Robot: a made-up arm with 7 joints. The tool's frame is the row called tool.
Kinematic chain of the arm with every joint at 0, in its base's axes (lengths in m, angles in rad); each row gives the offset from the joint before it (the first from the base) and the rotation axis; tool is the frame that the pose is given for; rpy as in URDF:
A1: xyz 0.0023 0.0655 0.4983 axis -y
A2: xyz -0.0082 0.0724 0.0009 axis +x
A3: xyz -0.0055 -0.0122 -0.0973 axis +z
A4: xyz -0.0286 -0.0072 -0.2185 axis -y
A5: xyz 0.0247 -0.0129 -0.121 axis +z
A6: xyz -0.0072 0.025 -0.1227 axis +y
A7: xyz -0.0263 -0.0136 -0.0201 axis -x
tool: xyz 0.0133 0.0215 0.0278 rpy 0 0 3.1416
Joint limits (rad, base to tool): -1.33..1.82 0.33..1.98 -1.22..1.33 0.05..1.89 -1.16..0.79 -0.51..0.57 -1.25..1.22
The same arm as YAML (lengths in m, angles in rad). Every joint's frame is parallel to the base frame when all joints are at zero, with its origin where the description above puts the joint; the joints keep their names.
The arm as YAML. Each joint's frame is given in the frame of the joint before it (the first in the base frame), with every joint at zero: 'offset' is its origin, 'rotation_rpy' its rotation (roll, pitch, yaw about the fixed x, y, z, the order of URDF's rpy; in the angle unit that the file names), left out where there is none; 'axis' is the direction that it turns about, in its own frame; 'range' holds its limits. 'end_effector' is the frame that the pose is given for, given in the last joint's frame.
length_unit: m
angle_unit: rad
chain:
  - id: A1
    offset: [0.0023, 0.0655, 0.4983]
    axis: "-y"
    range: [-1.33, 1.82]
  - id: A2
    offset: [-0.0082, 0.0724, 0.0009]
    axis: "+x"
    range: [0.33, 1.98]
  - id: A3
    offset: [-0.0055, -0.0122, -0.0973]
    axis: "+z"
    range: [-1.22, 1.33]
  - id: A4
    offset: [-0.0286, -0.0072, -0.2185]
    axis: "-y"
    range: [0.05, 1.89]
  - id: A5
    offset: [0.0247, -0.0129, -0.121]
    axis: "+z"
    range: [-1.16, 0.79]
  - id: A6
    offset: [-0.0072, 0.025, -0.1227]
    axis: "+y"
    range: [-0.51, 0.57]
  - id: A7
    offset: [-0.0263, -0.0136, -0.0201]
    axis: "-x"
    range: [-1.25, 1.22]
end_effector:
  offset: [0.0133, 0.0215, 0.0278]
  rotation_rpy: [0.0, 0.0, -3.1416]

